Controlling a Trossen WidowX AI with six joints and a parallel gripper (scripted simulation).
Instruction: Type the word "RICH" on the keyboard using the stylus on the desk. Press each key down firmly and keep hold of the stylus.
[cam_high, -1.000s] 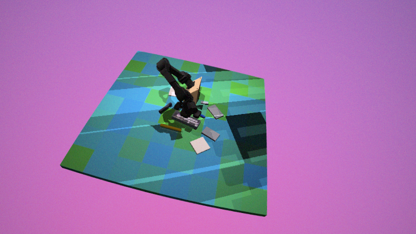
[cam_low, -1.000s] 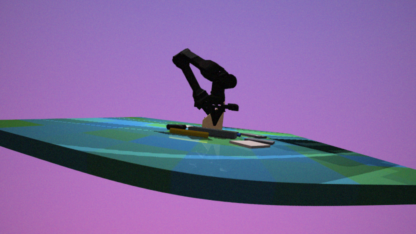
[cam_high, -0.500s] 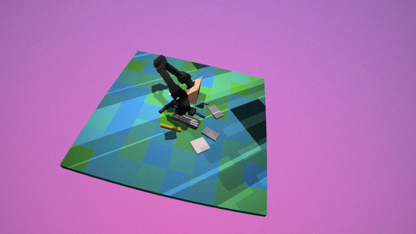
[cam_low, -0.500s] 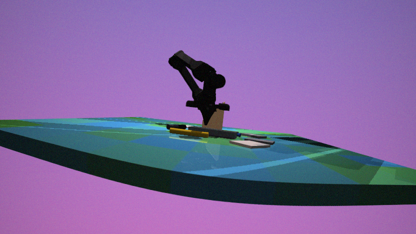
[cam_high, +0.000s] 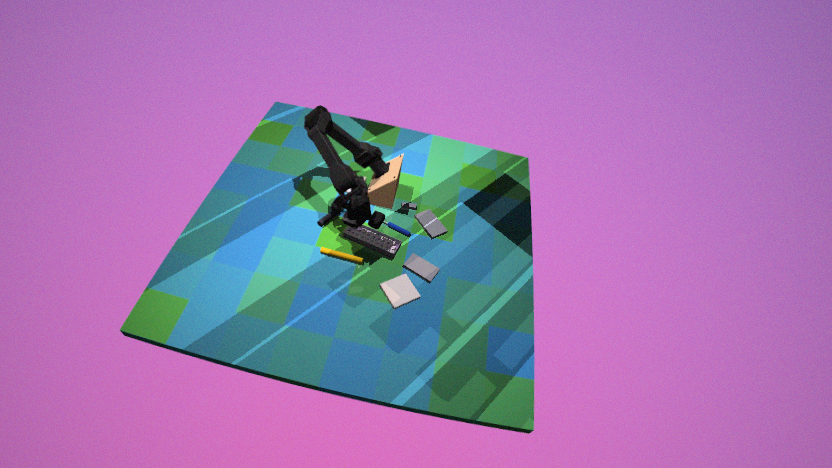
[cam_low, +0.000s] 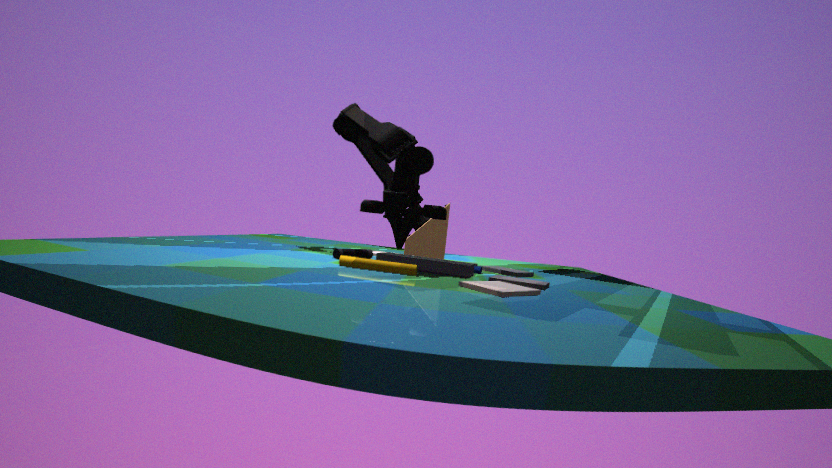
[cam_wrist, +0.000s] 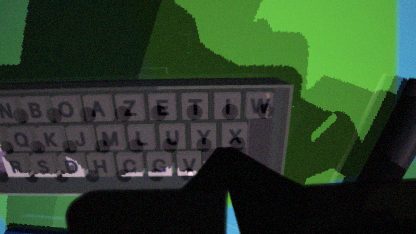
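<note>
Right now my gripper tip is 12 cm to the right of the stylus, 6 cm past it and 3 cm above it. Also, from my gripper tip: yellow bar (11 cm ahead, 4 cm to the right, 3 cm below).
</note>
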